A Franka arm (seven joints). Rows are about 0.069 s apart.
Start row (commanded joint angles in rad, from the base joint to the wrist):
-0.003, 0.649, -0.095, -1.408, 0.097, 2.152, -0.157
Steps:
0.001, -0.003, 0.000, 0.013, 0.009, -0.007, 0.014
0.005, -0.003, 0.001, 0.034, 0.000, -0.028, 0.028
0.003, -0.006, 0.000, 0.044, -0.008, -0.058, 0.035
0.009, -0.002, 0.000, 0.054, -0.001, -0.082, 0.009
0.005, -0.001, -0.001, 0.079, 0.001, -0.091, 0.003
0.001, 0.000, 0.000, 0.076, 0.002, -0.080, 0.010
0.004, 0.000, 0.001, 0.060, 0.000, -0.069, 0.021
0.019, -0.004, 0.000, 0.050, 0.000, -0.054, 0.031
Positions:
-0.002, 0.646, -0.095, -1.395, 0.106, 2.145, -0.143
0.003, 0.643, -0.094, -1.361, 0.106, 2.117, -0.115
0.006, 0.637, -0.094, -1.317, 0.098, 2.059, -0.080
0.015, 0.635, -0.094, -1.263, 0.097, 1.977, -0.071
0.020, 0.634, -0.095, -1.184, 0.098, 1.886, -0.068
0.021, 0.634, -0.095, -1.108, 0.100, 1.806, -0.058
0.025, 0.634, -0.094, -1.048, 0.100, 1.737, -0.037
0.044, 0.630, -0.094, -0.998, 0.100, 1.683, -0.006

